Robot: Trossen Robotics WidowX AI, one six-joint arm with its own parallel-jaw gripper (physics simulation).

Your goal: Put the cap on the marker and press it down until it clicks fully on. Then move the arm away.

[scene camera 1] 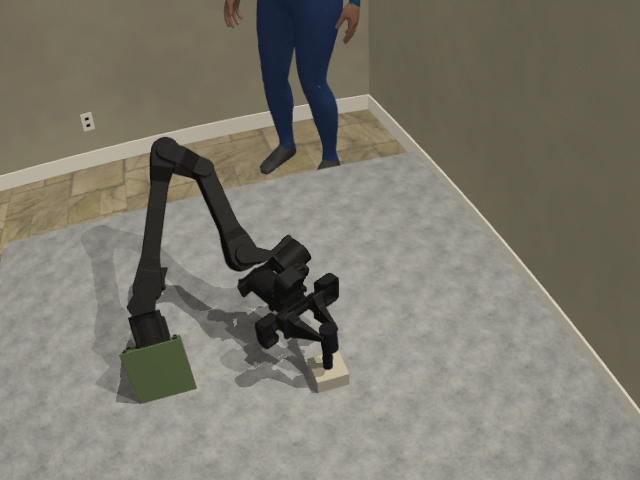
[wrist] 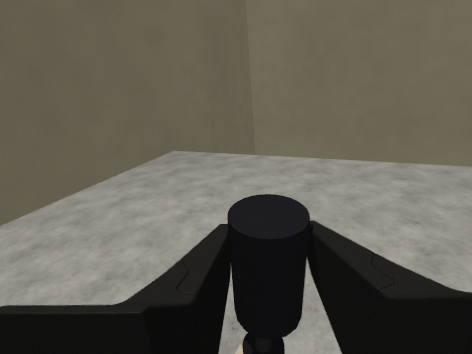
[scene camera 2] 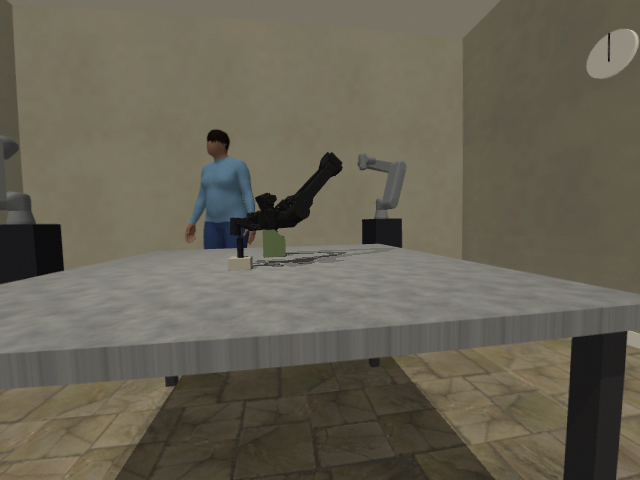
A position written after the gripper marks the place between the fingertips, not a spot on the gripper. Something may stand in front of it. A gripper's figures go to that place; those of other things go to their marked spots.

Scene:
The gripper (wrist: 266,232): 11 cm from the lens. A black cap (wrist: 268,233): 9 cm from the lens.

